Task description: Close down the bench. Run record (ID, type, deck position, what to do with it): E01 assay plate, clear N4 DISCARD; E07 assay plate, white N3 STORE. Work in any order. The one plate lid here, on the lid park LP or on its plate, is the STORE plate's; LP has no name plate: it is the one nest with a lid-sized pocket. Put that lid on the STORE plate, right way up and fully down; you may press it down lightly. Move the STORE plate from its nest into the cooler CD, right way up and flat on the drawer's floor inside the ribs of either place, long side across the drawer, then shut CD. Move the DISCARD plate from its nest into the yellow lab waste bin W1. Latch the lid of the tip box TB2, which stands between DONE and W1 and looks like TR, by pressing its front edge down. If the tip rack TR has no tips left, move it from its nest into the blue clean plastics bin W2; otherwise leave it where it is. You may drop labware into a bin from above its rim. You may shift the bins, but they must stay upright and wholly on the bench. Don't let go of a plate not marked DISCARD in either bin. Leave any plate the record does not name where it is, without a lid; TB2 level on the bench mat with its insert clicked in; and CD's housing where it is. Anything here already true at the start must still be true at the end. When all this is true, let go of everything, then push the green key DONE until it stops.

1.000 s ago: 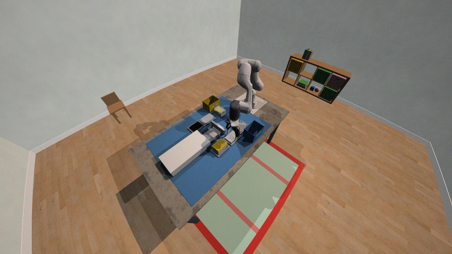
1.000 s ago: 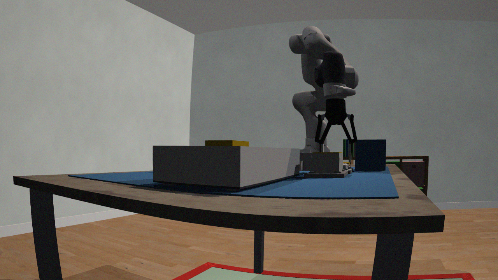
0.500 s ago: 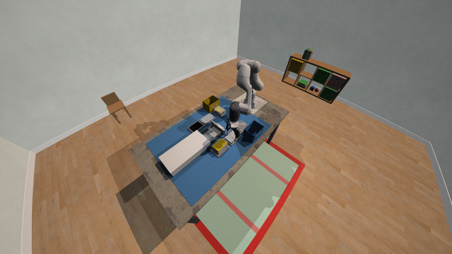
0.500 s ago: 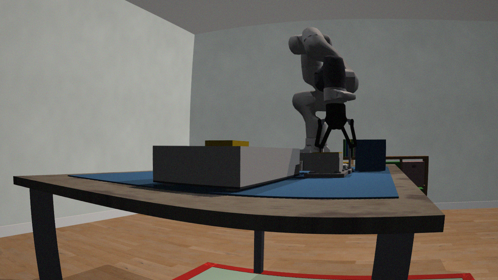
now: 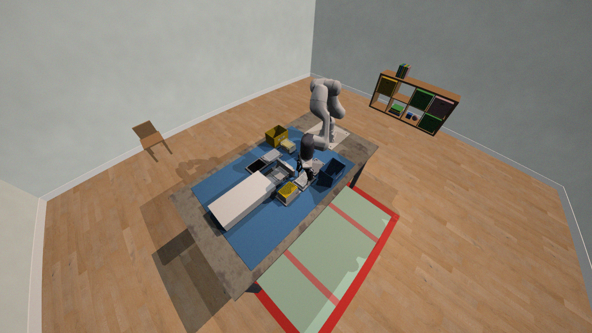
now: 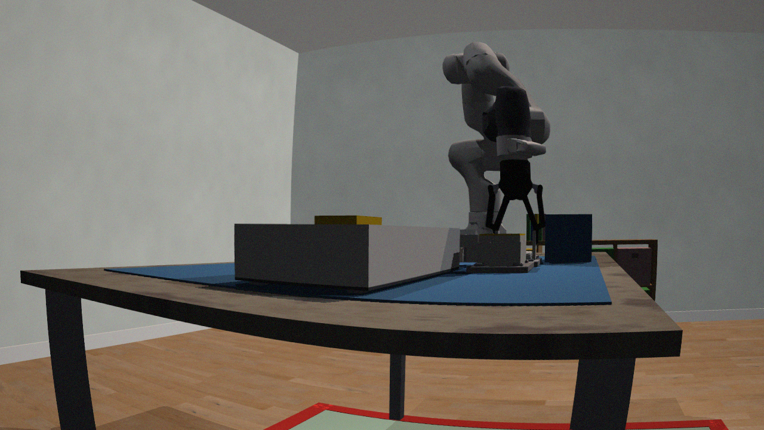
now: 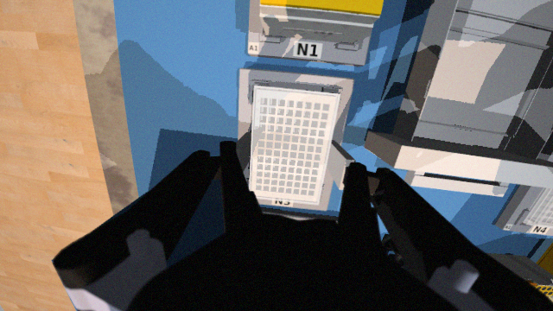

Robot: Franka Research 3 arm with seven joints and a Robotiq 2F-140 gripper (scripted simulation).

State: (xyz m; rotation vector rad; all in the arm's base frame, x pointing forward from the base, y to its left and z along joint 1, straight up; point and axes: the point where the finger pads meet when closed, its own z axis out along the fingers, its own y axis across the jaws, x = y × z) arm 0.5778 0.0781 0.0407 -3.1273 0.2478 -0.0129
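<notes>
Now: hand 10 mm above the plate lid. From my hand the other things lie so: nest N3 (30 mm below); then tip rack TR (160 mm ahead, 40 mm to the right, 10 mm above); then white plate (20 mm below).
</notes>
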